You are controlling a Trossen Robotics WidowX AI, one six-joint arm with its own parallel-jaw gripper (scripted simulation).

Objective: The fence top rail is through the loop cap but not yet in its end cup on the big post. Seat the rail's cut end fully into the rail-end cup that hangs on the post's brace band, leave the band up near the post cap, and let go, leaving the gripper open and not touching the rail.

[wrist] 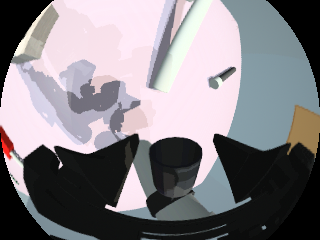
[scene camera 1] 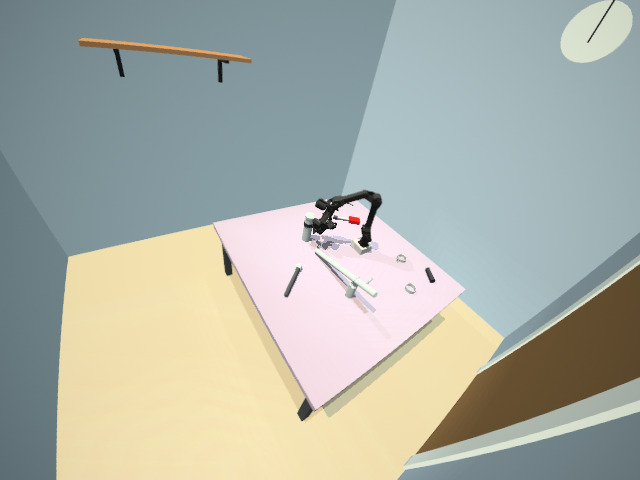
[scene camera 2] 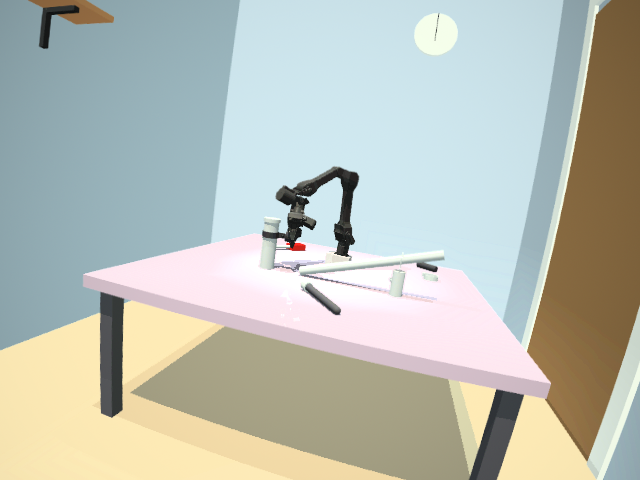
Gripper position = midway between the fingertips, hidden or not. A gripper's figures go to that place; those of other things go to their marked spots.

Scene:
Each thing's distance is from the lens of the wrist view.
gripper (wrist: pixel 177 138): 10 cm
big grey post (wrist: pixel 188 207): 12 cm

